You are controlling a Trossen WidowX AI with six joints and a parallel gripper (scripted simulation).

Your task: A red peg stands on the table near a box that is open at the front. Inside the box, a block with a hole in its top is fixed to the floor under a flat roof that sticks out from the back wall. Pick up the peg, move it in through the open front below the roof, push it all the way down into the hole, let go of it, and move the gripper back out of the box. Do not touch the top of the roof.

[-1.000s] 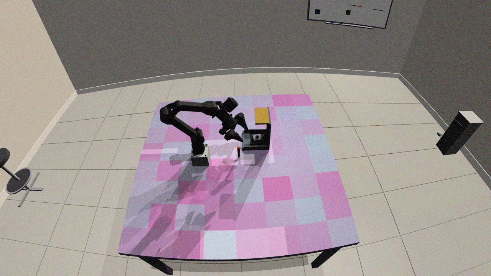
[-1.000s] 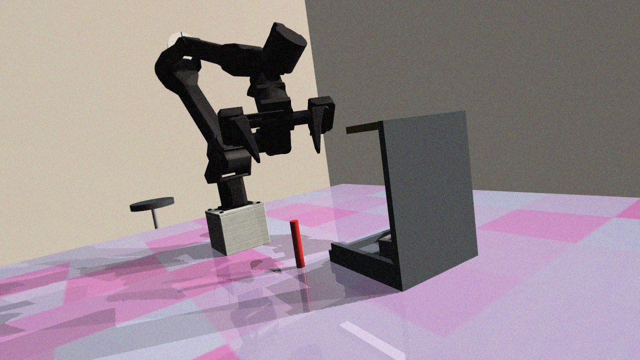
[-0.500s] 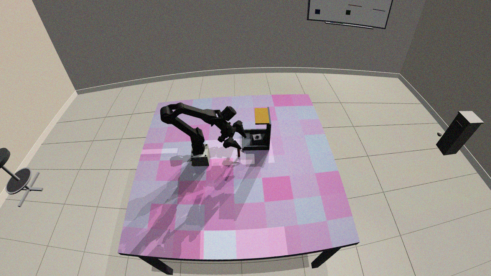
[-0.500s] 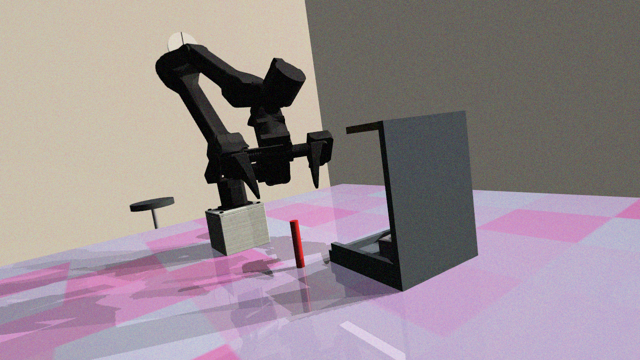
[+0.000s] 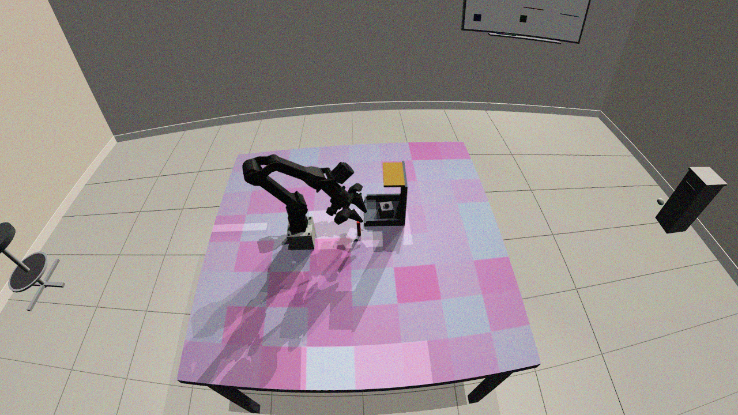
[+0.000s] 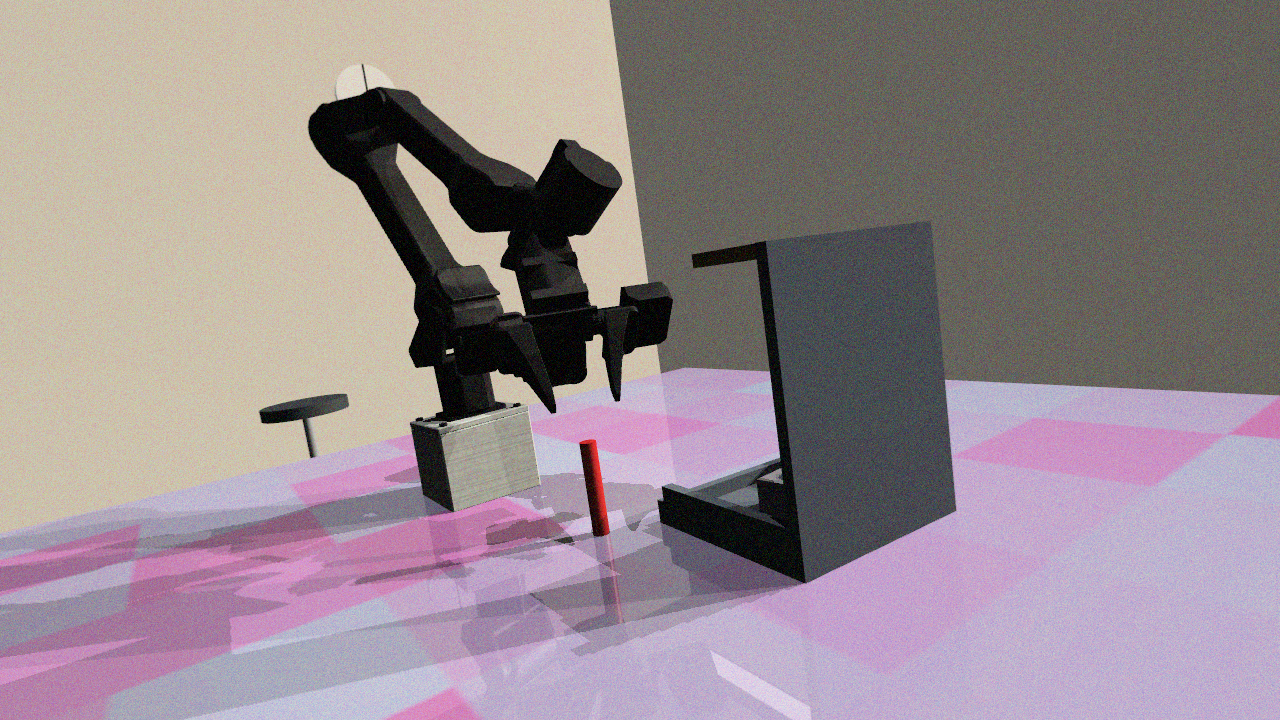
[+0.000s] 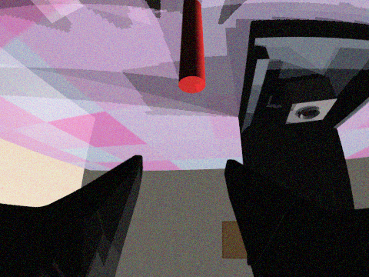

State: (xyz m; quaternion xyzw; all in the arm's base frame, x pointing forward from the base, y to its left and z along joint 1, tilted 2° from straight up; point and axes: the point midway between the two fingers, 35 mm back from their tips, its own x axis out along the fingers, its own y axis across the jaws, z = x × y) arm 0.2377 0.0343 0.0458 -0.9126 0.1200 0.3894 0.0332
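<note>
The red peg lies 80 mm below my gripper tip, 30 mm behind it and 10 mm to the left of it. Round my gripper tip: orange roof: 140 mm to the left, 110 mm ahead, 100 mm above.
</note>
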